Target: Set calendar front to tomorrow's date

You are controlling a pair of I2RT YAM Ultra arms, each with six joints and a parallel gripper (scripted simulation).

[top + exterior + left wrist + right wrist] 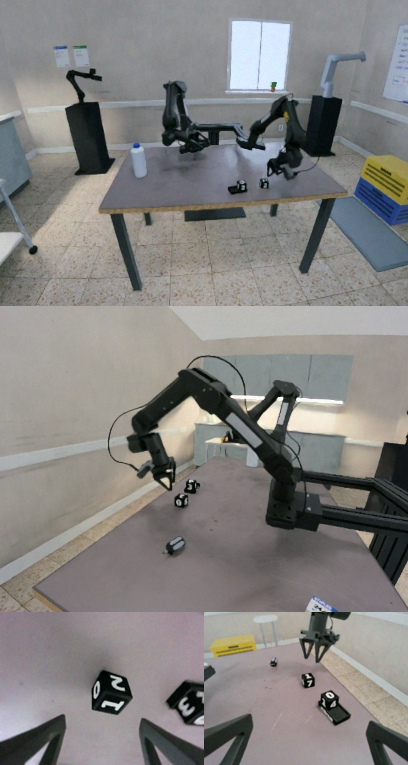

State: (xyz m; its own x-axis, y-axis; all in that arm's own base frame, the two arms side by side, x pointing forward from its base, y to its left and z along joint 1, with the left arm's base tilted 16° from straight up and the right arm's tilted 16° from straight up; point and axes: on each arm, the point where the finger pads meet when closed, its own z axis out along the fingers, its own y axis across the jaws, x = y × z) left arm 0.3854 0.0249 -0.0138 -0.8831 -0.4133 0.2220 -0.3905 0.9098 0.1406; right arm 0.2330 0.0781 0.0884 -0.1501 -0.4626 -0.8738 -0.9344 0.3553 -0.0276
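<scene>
My left gripper is now 7 cm above the black cube, 3 cm to the left of it and 3 cm past it. The rest, counted from my left hand: black tray (19 cm to the right, 8 cm below, 1 cm behind); blue box (47 cm behind, 28 cm to the left, 7 cm below).
</scene>
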